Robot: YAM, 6 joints.
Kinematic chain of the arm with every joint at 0, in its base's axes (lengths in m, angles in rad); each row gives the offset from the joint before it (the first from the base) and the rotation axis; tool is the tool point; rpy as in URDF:
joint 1: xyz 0 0 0.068 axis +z
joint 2: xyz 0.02 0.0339 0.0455 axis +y
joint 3: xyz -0.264 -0.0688 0 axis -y
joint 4: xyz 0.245 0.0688 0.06 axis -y
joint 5: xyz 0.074 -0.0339 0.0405 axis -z
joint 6: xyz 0.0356 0 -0.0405 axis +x
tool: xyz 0 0 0 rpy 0 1.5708 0
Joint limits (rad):
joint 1: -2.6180..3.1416
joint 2: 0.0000..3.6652
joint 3: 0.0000..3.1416
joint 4: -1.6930..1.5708
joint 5: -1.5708..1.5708
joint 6: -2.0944..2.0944
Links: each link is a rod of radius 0.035 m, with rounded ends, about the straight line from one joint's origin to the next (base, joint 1, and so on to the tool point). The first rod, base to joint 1, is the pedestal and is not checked.
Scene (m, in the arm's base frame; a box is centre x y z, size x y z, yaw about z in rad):
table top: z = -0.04
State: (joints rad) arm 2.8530 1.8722 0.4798 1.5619 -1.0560 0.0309
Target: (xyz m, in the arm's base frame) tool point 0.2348 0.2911 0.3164
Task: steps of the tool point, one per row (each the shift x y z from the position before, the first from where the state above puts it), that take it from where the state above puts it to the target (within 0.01 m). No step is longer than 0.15 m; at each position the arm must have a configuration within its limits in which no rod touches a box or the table.
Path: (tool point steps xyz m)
1: 0.0127 0.0904 0.0191
2: 0.0427 0.0854 0.0209
3: 0.0702 0.0701 0.0226
4: 0.0915 0.0460 0.0241
5: 0.1040 0.0153 0.0253
6: 0.1057 -0.0183 0.0265
7: 0.0959 -0.0509 0.0273

